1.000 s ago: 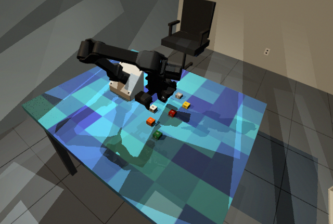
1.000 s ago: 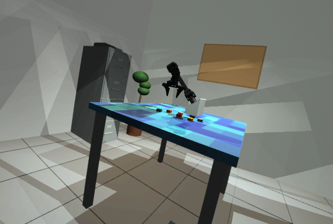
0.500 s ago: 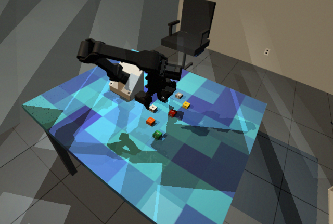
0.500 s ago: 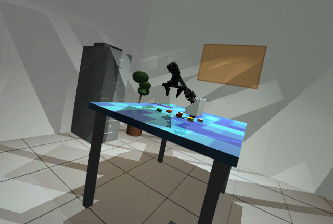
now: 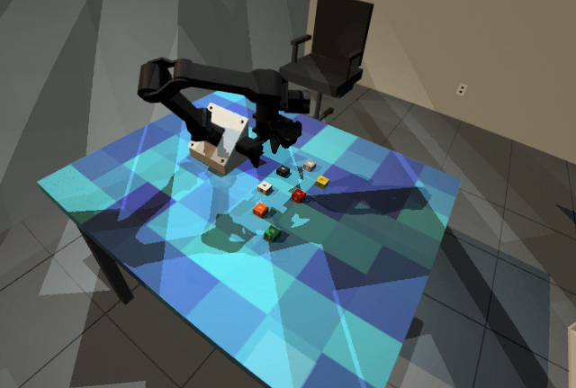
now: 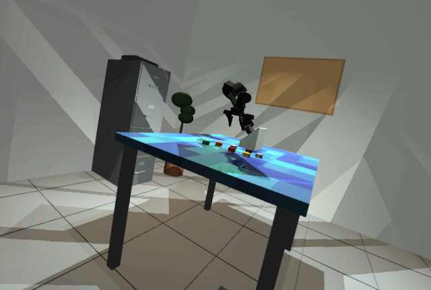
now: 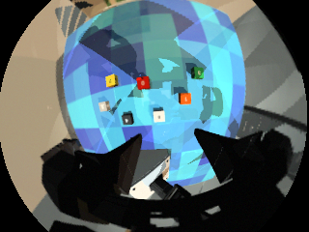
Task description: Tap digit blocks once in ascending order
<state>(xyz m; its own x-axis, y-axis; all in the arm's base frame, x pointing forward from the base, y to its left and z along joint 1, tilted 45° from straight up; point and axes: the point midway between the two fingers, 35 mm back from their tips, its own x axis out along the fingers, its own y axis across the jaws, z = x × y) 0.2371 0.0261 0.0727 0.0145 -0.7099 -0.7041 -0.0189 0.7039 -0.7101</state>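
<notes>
Right now my gripper tip is 9 cm short of the red block, 5 cm to the right of it and 11 cm above it. Also, from my gripper tip: black block: 1 cm behind, 11 cm to the left, 11 cm below; white block: 1 cm behind, 1 cm to the left, 11 cm below; orange block: 4 cm ahead, 7 cm to the right, 11 cm below.
</notes>
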